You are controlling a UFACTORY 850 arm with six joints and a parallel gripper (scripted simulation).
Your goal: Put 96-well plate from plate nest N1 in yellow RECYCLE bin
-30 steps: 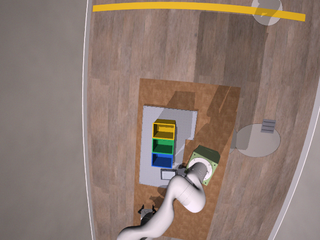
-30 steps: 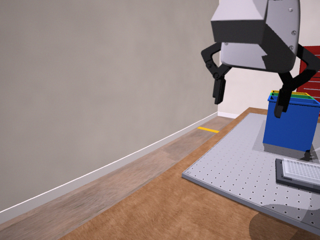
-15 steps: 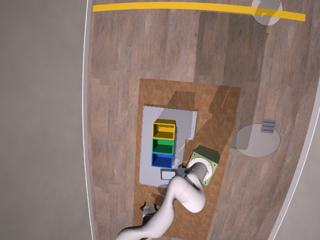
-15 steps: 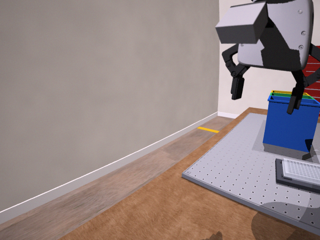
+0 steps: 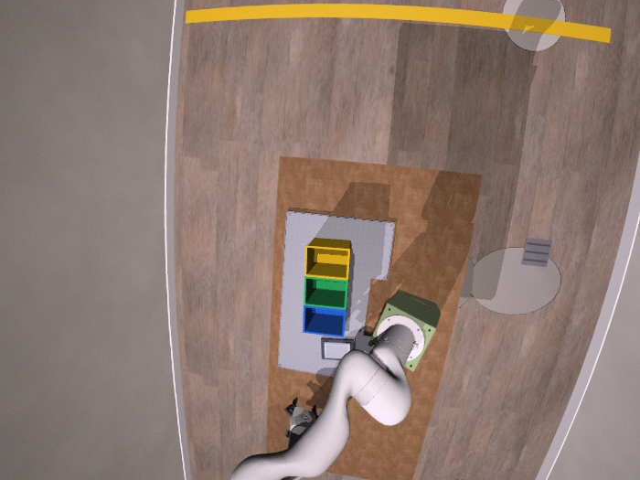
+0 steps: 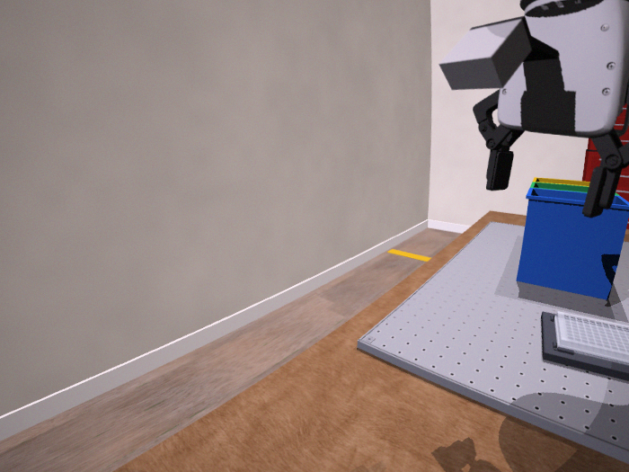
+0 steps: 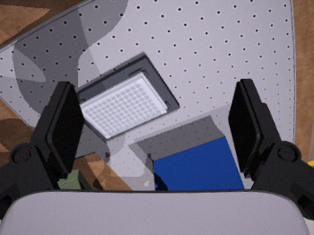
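The 96-well plate is 22 cm below my hand, 17 cm to the right of it and 10 cm behind it. Also, from my hand: dark plate nest: 23 cm below, 17 cm to the right, 10 cm behind; then green bin: 54 cm to the right, 15 cm below, 1 cm behind; then blue bin: 41 cm to the right, 15 cm below, 2 cm behind.
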